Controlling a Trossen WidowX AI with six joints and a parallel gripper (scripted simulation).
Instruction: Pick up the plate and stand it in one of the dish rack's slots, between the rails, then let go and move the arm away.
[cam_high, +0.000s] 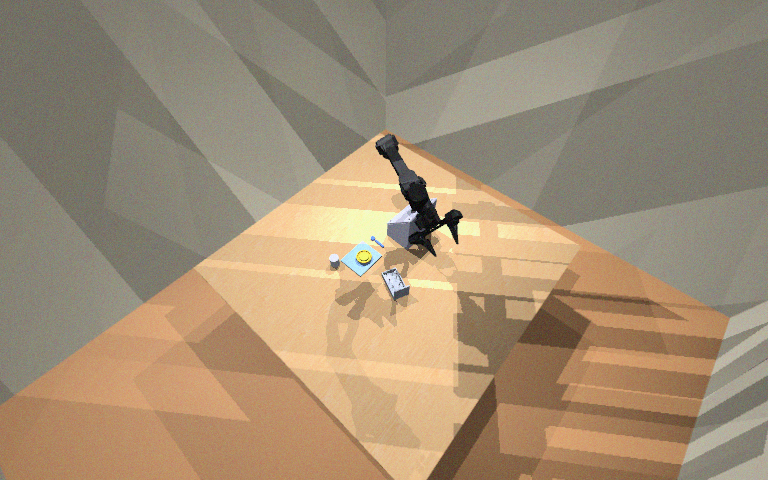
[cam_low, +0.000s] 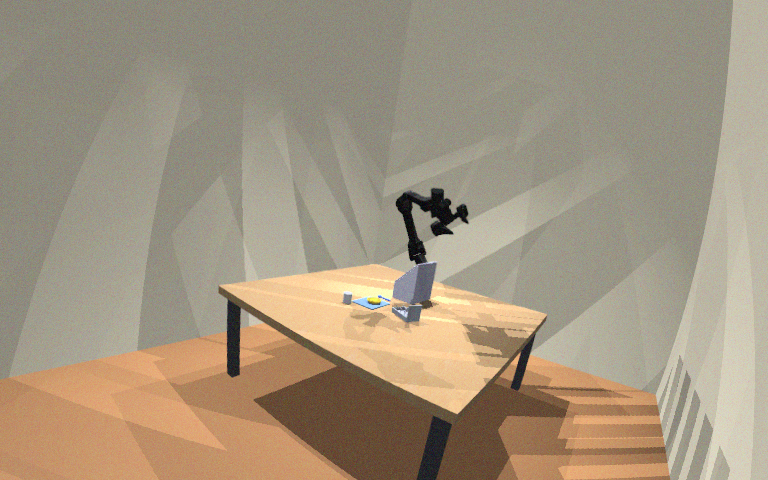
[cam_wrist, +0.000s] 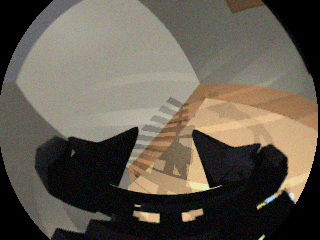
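Now: gripper tip 44 cm above the plate, 39 cm to the left of it and 4 cm short of it. Also, from my gripper tip: small white cup 46 cm to the right, 43 cm below, 15 cm ahead; then thin blue utensil 46 cm below, 42 cm to the right, 7 cm behind; then dish rack 44 cm below, 19 cm to the right, 3 cm ahead.
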